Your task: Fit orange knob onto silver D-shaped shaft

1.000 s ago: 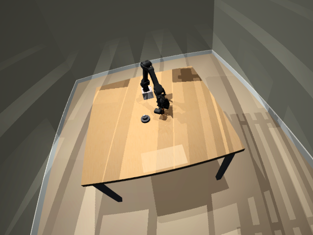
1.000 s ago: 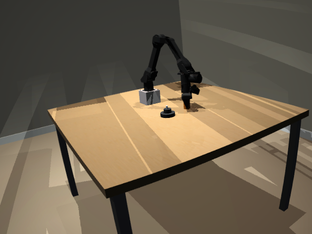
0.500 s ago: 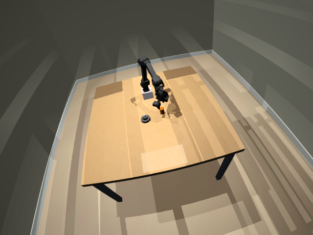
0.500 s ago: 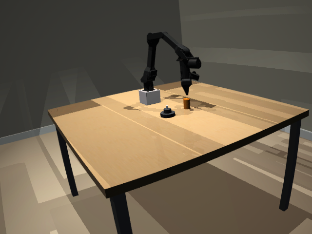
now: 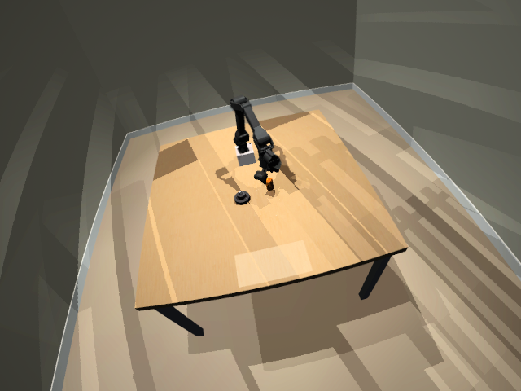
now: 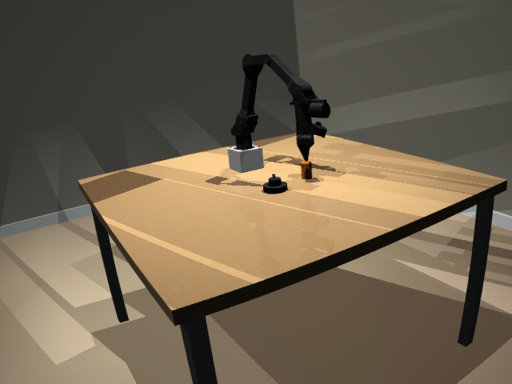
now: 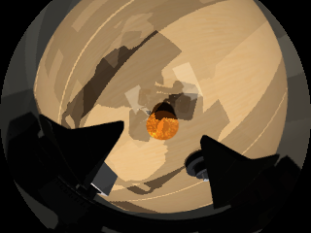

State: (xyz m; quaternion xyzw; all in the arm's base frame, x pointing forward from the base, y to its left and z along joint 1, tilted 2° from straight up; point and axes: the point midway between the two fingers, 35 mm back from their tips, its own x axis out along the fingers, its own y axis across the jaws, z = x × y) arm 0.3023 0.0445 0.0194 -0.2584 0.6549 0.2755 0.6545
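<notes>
Now: the orange knob 3 cm below my gripper tip. Also, from my gripper tip: round pedestal 17 cm to the right, 5 cm below.
</notes>
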